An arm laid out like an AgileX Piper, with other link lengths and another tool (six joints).
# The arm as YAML. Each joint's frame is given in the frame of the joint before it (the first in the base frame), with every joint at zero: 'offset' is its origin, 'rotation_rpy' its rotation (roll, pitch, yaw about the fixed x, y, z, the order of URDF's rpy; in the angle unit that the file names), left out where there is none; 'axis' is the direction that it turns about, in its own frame. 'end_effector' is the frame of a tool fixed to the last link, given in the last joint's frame.
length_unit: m
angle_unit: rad
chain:
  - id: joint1
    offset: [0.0, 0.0, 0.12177]
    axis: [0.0, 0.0, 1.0]
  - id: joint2
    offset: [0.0, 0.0, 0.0]
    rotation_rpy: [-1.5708, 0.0, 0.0]
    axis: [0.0, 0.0, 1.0]
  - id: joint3
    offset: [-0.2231, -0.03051, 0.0]
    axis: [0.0, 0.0, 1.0]
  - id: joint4
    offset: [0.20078, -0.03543, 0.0]
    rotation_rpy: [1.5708, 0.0, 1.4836]
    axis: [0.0, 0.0, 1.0]
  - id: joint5
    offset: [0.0, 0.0, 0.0]
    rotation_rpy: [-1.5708, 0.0, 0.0]
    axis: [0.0, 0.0, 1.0]
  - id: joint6
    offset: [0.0, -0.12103, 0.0]
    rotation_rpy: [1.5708, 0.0, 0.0]
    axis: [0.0, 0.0, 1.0]
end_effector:
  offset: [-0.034, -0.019, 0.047]
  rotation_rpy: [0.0, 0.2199, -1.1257]
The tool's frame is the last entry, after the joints.
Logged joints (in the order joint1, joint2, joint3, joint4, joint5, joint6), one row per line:
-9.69, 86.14, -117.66, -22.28, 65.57, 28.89
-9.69, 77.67, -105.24, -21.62, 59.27, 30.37
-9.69, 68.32, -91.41, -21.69, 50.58, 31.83
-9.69, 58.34, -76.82, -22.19, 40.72, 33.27
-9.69, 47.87, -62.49, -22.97, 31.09, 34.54
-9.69, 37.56, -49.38, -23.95, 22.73, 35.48
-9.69, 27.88, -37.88, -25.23, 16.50, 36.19
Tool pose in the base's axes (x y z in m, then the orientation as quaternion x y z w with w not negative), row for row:
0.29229, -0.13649, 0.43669, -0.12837, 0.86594, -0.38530, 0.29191
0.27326, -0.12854, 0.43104, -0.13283, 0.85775, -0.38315, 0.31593
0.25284, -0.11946, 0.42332, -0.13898, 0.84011, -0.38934, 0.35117
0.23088, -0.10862, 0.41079, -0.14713, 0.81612, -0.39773, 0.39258
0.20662, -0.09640, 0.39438, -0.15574, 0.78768, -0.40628, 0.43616
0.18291, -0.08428, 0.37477, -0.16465, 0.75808, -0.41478, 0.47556
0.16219, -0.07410, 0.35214, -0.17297, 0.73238, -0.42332, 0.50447
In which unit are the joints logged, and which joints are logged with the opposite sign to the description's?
The joints are logged in degrees. Opposite sign: none.
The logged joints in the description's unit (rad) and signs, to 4 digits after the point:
-0.1691, 1.5034, -2.0536, -0.3889, 1.1444, 0.5042
-0.1691, 1.3556, -1.8368, -0.3773, 1.0345, 0.5301
-0.1691, 1.1924, -1.5954, -0.3786, 0.8828, 0.5555
-0.1691, 1.0182, -1.3408, -0.3873, 0.7107, 0.5807
-0.1691, 0.8355, -1.0907, -0.4009, 0.5426, 0.6028
-0.1691, 0.6555, -0.8618, -0.4180, 0.3967, 0.6192
-0.1691, 0.4866, -0.6611, -0.4403, 0.2880, 0.6316

